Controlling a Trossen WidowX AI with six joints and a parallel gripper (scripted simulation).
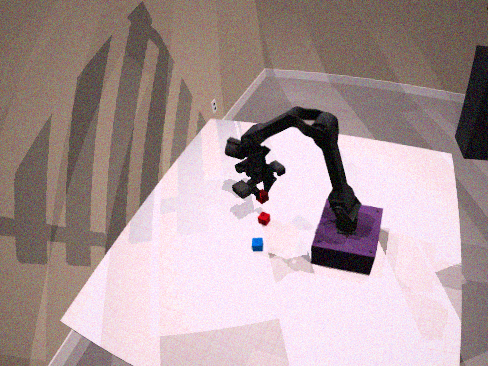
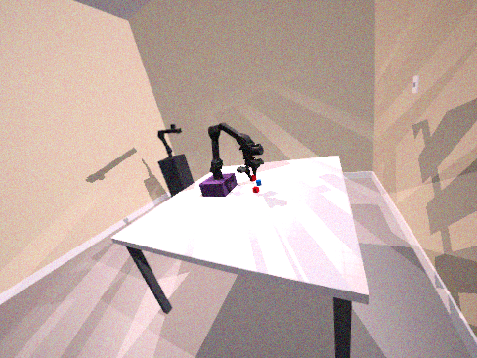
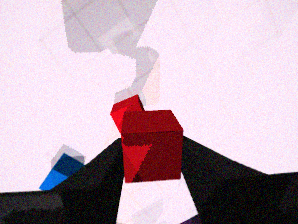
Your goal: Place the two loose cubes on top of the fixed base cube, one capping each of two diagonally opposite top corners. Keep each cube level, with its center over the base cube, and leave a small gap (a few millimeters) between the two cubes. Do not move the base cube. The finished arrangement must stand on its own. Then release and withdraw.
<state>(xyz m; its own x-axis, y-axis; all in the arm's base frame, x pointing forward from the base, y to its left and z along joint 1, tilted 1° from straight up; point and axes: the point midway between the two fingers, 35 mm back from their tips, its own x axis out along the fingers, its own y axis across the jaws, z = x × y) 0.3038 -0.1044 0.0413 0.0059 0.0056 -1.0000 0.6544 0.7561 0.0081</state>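
My gripper tip is now 140 mm to the right of the blue cube and 90 mm above it. Round my gripper tip: red cube (20 mm to the left, 90 mm below).
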